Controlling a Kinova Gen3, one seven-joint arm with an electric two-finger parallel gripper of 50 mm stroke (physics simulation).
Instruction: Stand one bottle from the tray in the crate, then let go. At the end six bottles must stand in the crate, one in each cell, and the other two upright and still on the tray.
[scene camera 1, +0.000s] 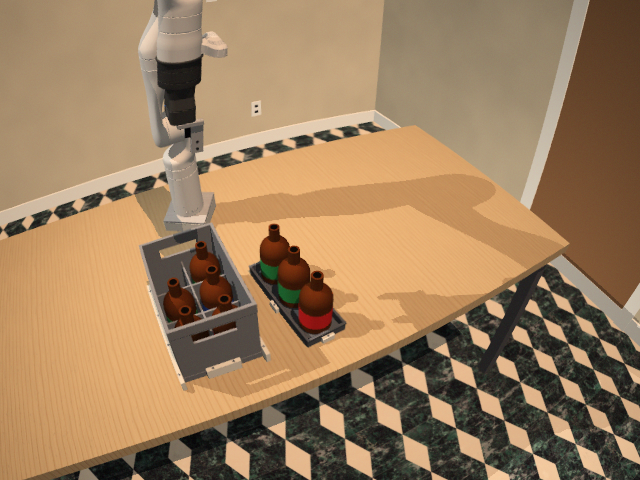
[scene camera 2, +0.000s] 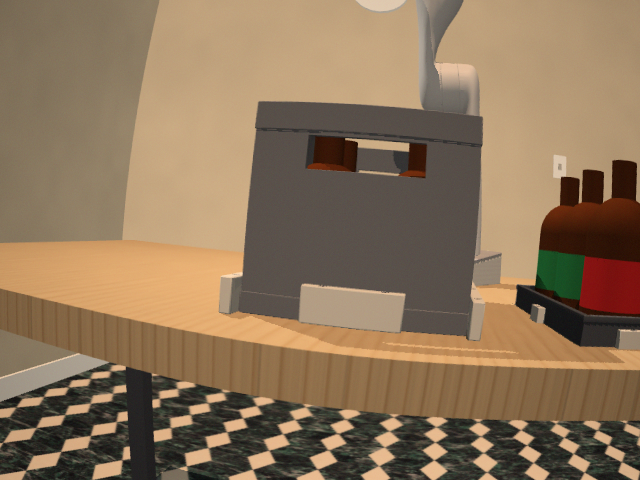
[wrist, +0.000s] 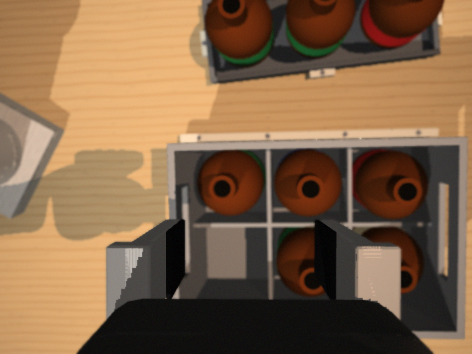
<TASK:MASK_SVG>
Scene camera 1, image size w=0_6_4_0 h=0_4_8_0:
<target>gripper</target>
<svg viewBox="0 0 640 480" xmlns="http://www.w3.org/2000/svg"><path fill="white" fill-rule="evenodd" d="M157 62L157 82L160 88L165 89L164 109L169 124L176 126L177 130L184 129L184 137L190 137L191 154L203 152L204 120L203 118L196 119L194 96L195 87L201 82L202 58L196 62L184 65L163 65Z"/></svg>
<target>grey crate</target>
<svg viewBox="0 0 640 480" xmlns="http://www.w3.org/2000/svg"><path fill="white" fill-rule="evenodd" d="M212 222L139 245L156 306L185 383L207 376L206 368L240 357L241 362L245 363L263 356L257 303L243 281ZM209 331L209 337L193 342L192 335ZM236 322L236 328L214 335L213 328ZM170 278L177 278L180 287L188 290L193 295L198 314L195 315L202 318L201 320L177 328L174 327L178 320L168 322L163 307L163 300L169 291L167 281ZM159 251L196 239L196 243L199 241L206 242L207 252L214 254L220 263L221 275L219 276L224 277L231 285L234 299L232 304L238 306L238 308L212 316L212 313L217 307L203 311L200 298L200 286L203 281L193 284L190 273L190 261L197 254L195 247L162 258Z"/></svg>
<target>dark tray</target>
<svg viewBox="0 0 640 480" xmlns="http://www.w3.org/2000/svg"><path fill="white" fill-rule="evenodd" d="M249 265L252 277L267 297L276 303L281 315L307 348L321 342L322 337L332 332L337 334L345 330L346 321L333 308L331 326L328 330L319 334L304 331L299 325L299 308L290 308L280 302L278 284L269 284L262 279L260 261Z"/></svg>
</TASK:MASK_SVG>
